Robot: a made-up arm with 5 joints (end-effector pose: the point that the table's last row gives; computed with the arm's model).
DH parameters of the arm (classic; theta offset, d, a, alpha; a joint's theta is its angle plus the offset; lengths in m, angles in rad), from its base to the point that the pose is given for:
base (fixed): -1.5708 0.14 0 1.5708
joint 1: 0 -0.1 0.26 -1.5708
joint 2: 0 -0.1 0.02 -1.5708
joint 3: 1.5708 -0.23 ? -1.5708
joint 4: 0 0.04 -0.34 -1.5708
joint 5: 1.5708 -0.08 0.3 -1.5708
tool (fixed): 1.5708 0.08 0 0
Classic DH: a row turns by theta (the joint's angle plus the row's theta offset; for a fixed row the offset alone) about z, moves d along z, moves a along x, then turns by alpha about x.
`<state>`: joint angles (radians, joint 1 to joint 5).
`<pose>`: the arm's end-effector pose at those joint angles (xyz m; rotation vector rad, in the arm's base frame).
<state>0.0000 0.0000 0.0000 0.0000 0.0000</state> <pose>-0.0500 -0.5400 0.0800 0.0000 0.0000 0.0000</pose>
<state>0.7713 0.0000 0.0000 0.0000 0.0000</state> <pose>-0.0500 -0.4290 0.4734 -0.7713 0.0000 0.0000</pose>
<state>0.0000 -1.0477 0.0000 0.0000 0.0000</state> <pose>-0.2175 -0.2699 0.0800 0.0000 0.0000 -1.0477</pose>
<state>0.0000 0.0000 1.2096 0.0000 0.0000</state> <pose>-0.0500 -0.4093 -0.1891 1.2096 0.0000 0.0000</pose>
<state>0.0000 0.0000 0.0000 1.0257 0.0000</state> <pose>0.2706 -0.5400 -0.1906 0.0000 1.0257 0.0000</pose>
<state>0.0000 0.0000 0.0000 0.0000 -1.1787</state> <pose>-0.0500 -0.4286 -0.2467 1.1787 0.0000 0.0000</pose>
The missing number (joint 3, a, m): 0.38
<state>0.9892 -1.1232 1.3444 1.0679 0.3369</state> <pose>0.3279 -0.5388 0.3105 0.1402 0.0399 -0.2050</pose>
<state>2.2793 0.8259 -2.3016 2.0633 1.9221</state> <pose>0.7956 0.5315 0.4136 0.3254 -0.0387 1.4155</pose>
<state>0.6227 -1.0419 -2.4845 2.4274 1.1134</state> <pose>-0.3215 -0.1616 1.0446 -0.4557 -1.6104 1.8261</pose>
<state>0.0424 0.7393 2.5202 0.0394 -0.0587</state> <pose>-0.1230 -0.2258 -0.1197 2.3910 0.9577 0.2965</pose>
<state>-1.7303 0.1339 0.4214 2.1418 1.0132</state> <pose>0.3259 0.8276 0.3036 0.5025 -0.0997 2.2355</pose>
